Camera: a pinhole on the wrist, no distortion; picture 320 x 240 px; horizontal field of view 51.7 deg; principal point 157.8 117.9 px. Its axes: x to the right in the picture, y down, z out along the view. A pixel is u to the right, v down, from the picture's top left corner.
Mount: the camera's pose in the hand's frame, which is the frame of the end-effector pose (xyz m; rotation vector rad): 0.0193 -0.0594 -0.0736 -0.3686 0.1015 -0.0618
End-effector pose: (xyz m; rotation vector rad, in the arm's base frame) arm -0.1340 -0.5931 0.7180 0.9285 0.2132 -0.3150
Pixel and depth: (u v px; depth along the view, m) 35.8 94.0 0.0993
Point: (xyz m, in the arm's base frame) -0.1489 -0.6273 0.7134
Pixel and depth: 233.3 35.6 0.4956
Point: 0.0517 -0.9699 0.9016
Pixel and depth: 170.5 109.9 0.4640
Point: -0.0026 -0.8474 0.9706
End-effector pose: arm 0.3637 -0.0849 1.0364 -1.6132 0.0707 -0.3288
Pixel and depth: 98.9 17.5 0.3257
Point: 0.4209 0.1797 1.0566
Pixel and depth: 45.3 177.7 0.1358
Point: 0.3680 -0.0375 1.0177
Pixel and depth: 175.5 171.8 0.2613
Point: 0.4743 0.0412 0.9706
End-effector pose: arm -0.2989 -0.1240 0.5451 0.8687 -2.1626 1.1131
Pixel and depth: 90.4 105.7 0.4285
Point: -0.4089 -0.3648 0.3182
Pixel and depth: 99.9 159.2 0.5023
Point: -0.4974 -0.3572 0.2570
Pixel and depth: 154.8 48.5 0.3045
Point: -0.3625 -0.3388 0.4666
